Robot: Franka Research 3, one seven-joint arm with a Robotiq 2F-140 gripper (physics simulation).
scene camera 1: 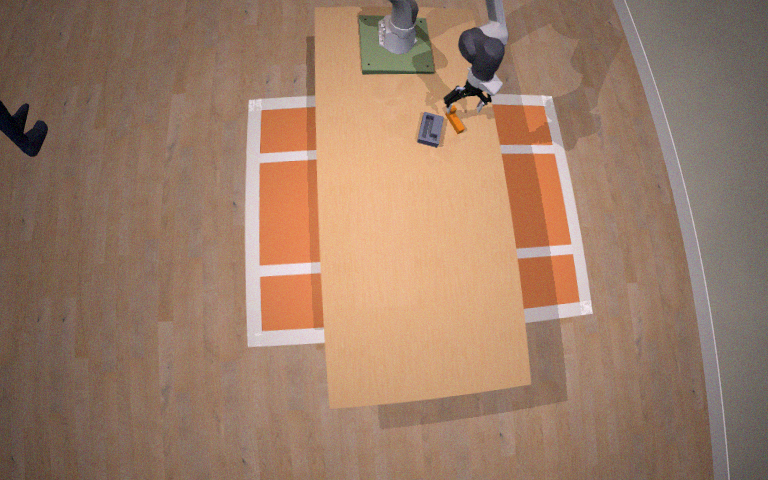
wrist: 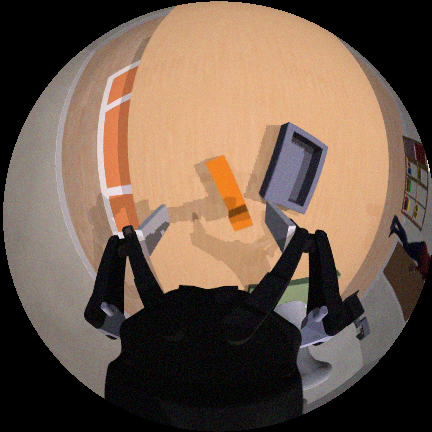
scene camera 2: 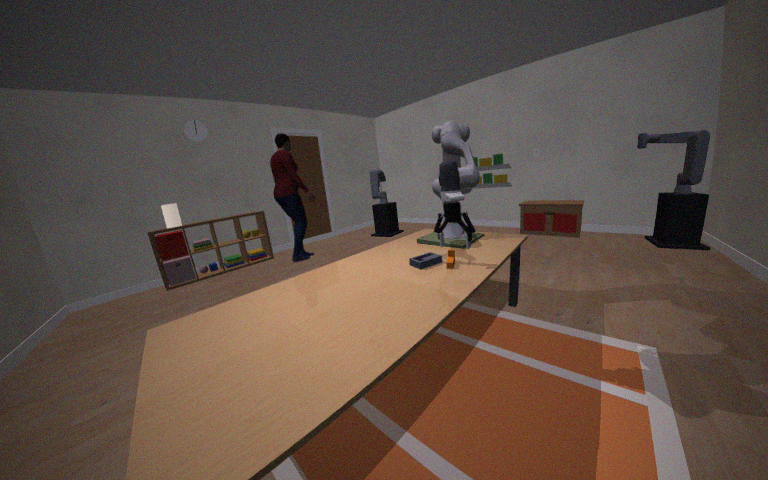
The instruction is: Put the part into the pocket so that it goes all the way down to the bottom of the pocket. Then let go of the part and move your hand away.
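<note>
The orange part (scene camera 1: 455,122) (scene camera 2: 450,263) (wrist: 223,182) stands on the table beside the pocket block, apart from it. It is a long bar with a raised section at its end nearest the robot base. The blue-grey block (scene camera 1: 421,133) (scene camera 2: 419,263) (wrist: 280,171) holds the pocket (wrist: 310,172), which is open at the top and has no part in it. My gripper (scene camera 1: 464,107) (scene camera 2: 454,243) (wrist: 215,212) is wide open and empty, above the table at the part's raised end. In the wrist view this end lies between the finger lines, nearer the right finger.
The green base plate (scene camera 1: 396,62) (scene camera 2: 427,240) (wrist: 297,290) carries the arm at the end of the wooden table (scene camera 1: 419,254) (scene camera 2: 305,339) (wrist: 240,65). The table's long side edge runs near the part. A person (scene camera 2: 287,186) stands well away, near the door.
</note>
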